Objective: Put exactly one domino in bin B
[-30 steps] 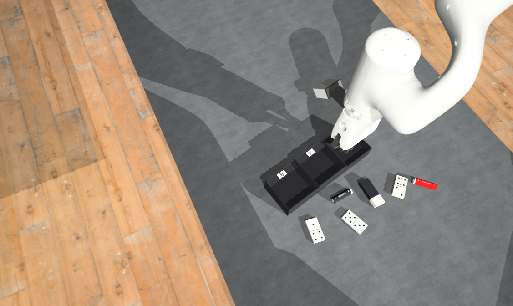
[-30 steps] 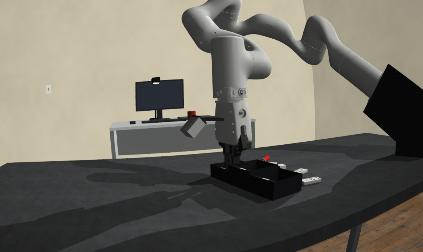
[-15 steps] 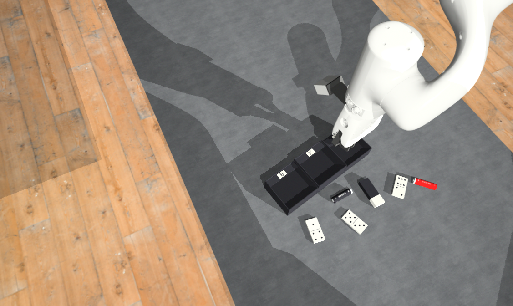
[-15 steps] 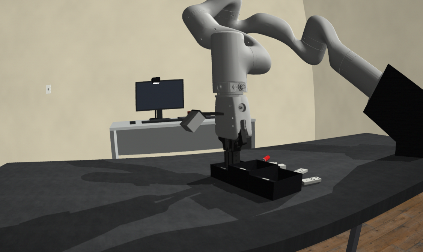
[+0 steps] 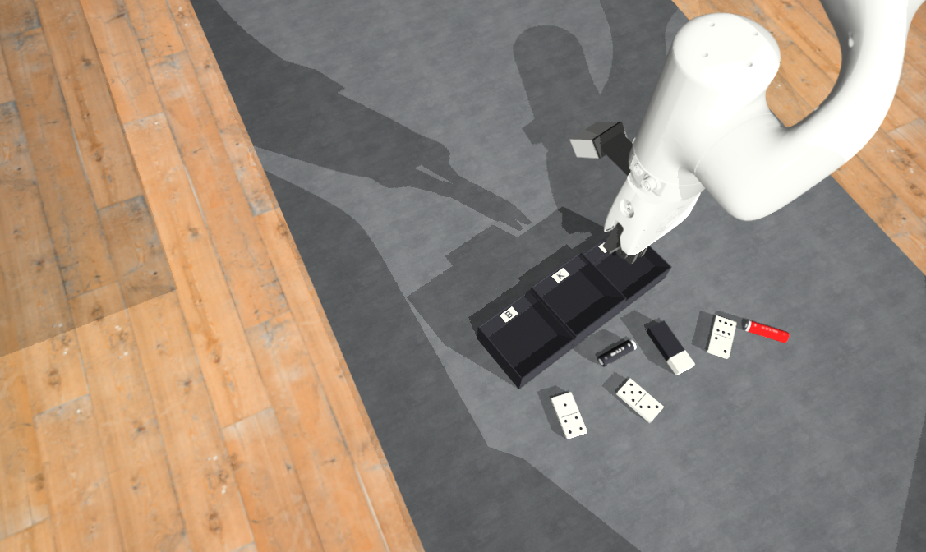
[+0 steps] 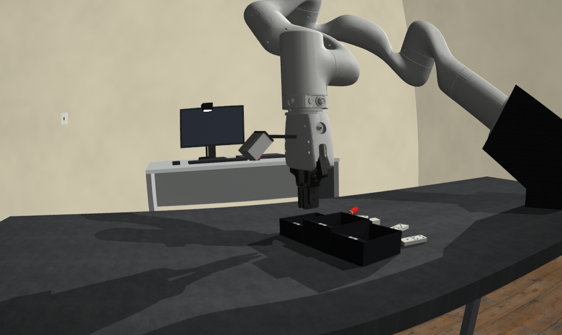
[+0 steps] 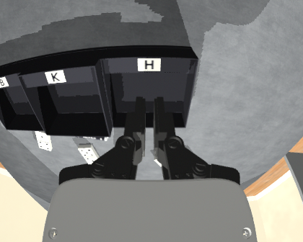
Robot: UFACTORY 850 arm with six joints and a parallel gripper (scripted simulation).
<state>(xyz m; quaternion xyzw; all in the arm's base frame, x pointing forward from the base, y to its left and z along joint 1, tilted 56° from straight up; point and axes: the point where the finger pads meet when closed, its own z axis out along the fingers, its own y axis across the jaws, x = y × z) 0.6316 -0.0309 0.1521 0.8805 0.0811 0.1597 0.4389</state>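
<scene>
Now: the black bin row 8 cm to the left of my hand and 5 cm below it. Also, from my hand: black battery (8 cm to the left, 8 cm behind, 7 cm below); red battery (17 cm behind, 9 cm to the right, 7 cm below); black-and-white block (12 cm behind, 7 cm below, 3 cm to the left).
</scene>
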